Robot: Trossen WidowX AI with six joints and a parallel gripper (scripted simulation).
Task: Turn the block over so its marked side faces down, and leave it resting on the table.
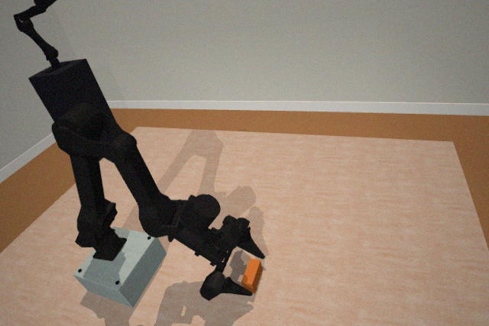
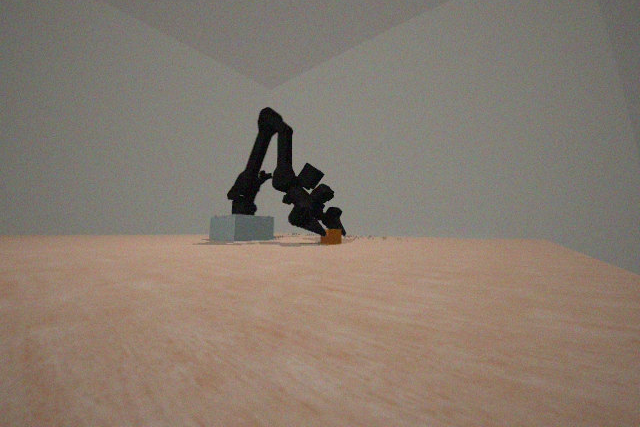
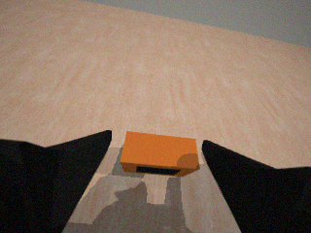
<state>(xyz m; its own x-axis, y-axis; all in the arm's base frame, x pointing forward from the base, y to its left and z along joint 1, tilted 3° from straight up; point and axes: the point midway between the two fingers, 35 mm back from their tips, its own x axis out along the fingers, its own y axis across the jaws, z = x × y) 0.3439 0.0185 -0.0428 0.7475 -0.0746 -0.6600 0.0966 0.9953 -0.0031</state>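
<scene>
Right now the orange block is 20 mm behind my gripper tip and 10 mm below it.
</scene>
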